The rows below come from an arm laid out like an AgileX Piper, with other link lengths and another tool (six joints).
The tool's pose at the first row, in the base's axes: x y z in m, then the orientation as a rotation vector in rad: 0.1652, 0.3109, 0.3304, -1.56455, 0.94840, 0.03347
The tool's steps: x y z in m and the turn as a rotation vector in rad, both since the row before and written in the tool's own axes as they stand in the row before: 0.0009, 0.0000, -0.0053, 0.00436, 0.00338, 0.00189; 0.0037, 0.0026, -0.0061, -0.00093, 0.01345, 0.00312; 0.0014, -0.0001, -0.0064, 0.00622, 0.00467, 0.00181; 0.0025, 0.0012, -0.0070, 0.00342, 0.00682, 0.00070; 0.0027, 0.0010, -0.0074, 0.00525, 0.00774, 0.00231; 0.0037, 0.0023, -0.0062, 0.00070, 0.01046, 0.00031
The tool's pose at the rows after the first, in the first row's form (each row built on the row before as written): 0.1632, 0.3060, 0.3313, -1.56015, 0.95203, 0.03008; 0.1612, 0.2991, 0.3288, -1.56148, 0.96514, 0.02226; 0.1590, 0.2930, 0.3298, -1.55557, 0.96945, 0.01688; 0.1564, 0.2859, 0.3293, -1.55305, 0.97492, 0.01041; 0.1538, 0.2784, 0.3290, -1.54818, 0.98212, 0.00346; 0.1517, 0.2715, 0.3268, -1.54880, 0.99051, -0.00477
